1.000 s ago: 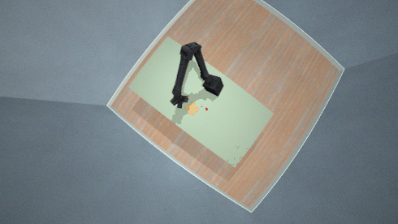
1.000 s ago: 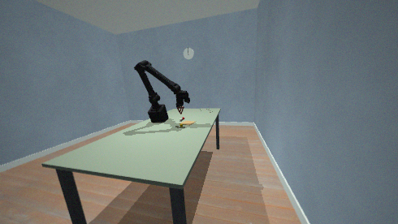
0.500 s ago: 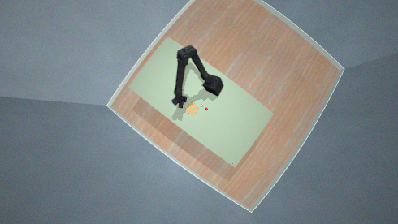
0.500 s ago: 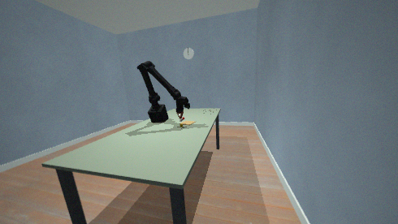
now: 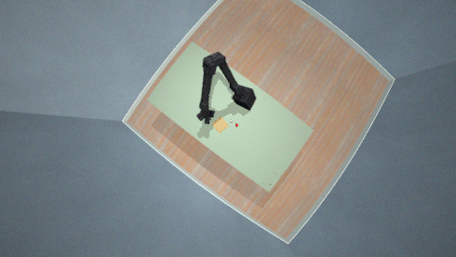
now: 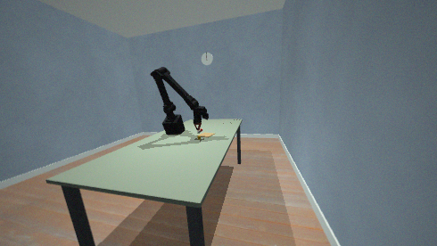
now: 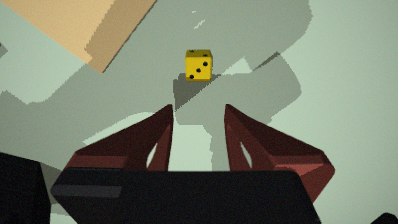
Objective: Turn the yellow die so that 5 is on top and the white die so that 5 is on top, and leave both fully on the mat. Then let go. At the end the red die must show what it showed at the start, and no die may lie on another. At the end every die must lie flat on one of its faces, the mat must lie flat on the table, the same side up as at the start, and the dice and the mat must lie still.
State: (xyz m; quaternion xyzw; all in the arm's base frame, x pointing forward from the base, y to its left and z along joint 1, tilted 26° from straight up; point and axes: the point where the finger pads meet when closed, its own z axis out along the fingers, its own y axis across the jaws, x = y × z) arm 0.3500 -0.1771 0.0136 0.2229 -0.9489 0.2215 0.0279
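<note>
Right now my hand is 80 mm above the yellow die. From my hand the other things lie so: tan mat (30 mm ahead, 140 mm to the left, 90 mm below); red die (60 mm behind, 300 mm to the left, 80 mm below); white die (70 mm behind, 220 mm to the left, 80 mm below).
</note>
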